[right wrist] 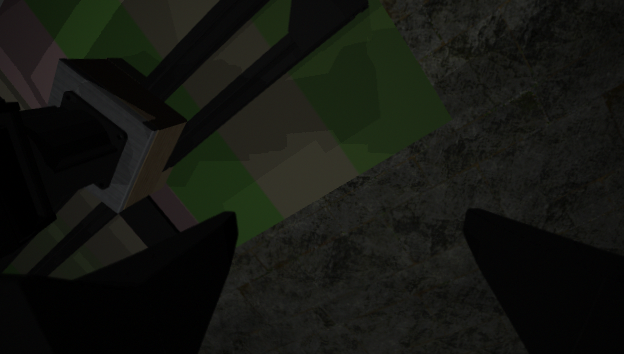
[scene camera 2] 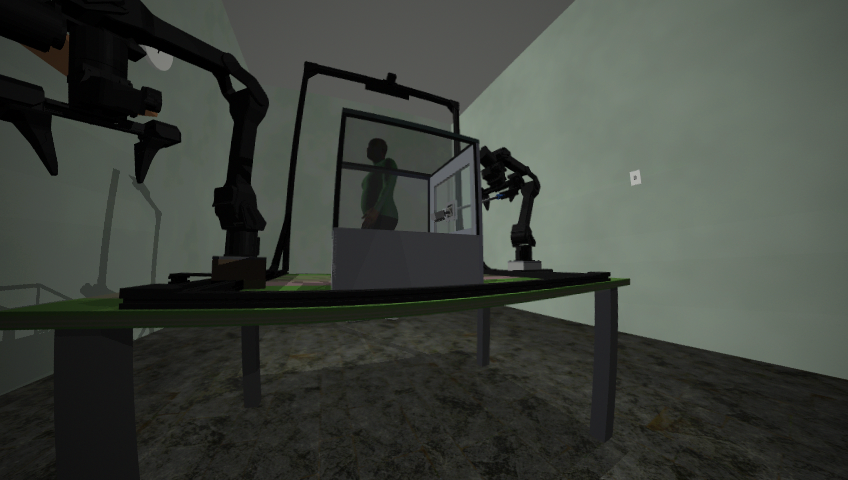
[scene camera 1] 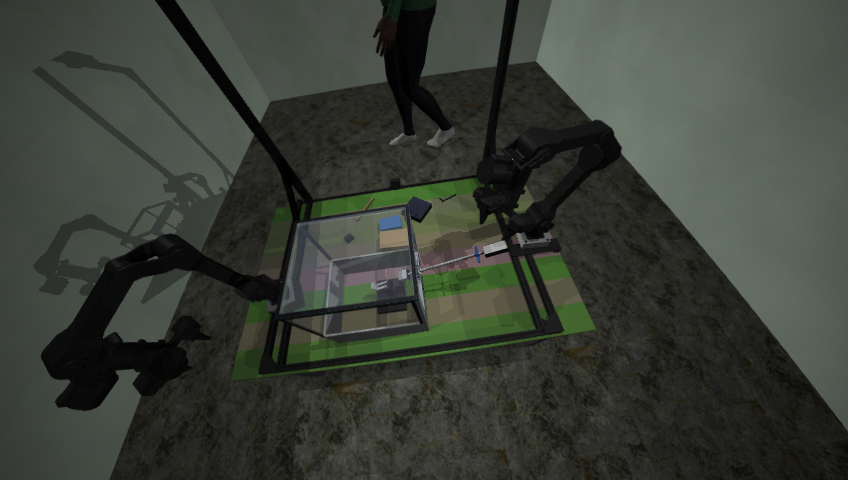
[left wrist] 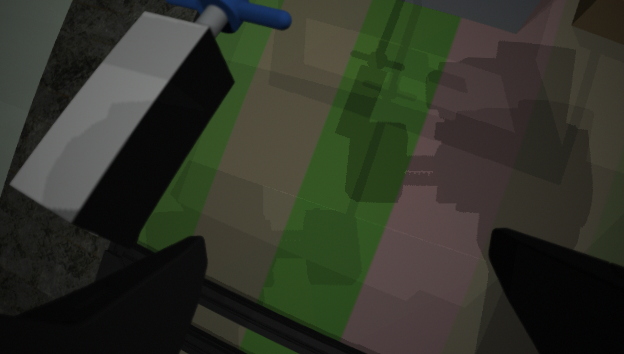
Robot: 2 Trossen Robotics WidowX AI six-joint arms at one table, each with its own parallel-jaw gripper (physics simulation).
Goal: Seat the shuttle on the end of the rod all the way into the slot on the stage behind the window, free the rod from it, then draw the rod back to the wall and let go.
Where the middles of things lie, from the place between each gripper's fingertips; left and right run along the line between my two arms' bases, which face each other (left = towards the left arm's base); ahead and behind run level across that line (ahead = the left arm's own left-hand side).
Scene:
Now: the glass box (scene camera 2: 407,212) 9 cm behind my right hand and 51 cm to the left of it. Round my right hand: thin rod (left wrist: 105,163): 5 cm behind, 75 cm to the left, 7 cm above.
Now: the thin rod 5 cm ahead of my left hand, 13 cm to the right of it and 1 cm below it. The rest, counted from my left hand: glass box: 2 cm ahead, 38 cm to the right, 8 cm below.

